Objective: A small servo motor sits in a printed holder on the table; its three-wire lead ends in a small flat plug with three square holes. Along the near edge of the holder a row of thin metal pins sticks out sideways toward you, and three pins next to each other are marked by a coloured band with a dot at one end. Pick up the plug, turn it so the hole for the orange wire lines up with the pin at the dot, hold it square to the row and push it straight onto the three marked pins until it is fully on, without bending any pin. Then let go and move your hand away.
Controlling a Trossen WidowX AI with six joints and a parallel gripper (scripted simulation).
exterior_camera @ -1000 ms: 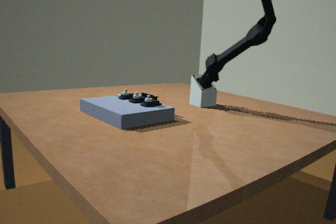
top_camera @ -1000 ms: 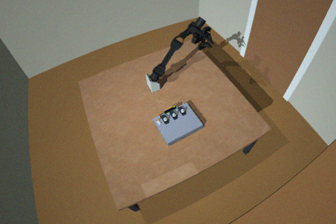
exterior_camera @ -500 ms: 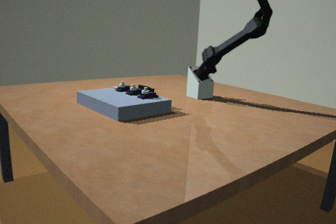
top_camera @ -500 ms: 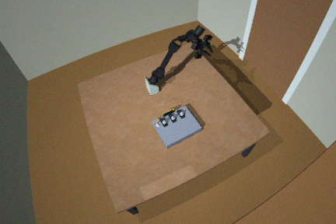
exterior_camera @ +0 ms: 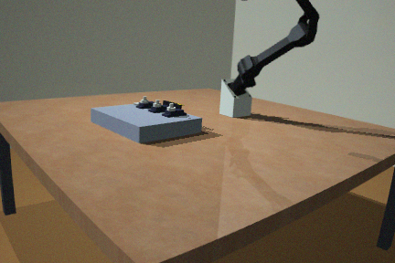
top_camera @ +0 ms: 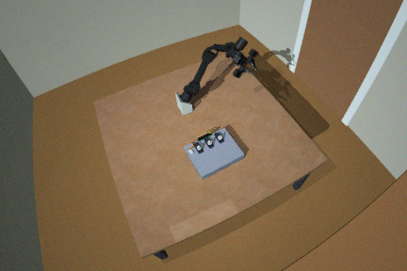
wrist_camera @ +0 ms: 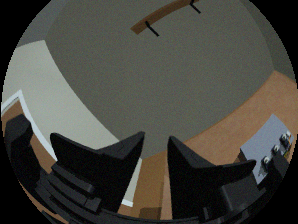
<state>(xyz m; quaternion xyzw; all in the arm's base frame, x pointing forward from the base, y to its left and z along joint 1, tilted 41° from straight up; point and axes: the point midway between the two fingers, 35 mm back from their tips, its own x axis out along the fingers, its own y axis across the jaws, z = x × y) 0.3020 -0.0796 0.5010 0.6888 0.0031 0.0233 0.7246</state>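
Now: gripper tip 42 cm above the yellow band, 27 cm to the left of it and 7 cm past it. Also, from my gripper tip: grey-blue holder: 47 cm below, 32 cm to the right, 8 cm ahead.
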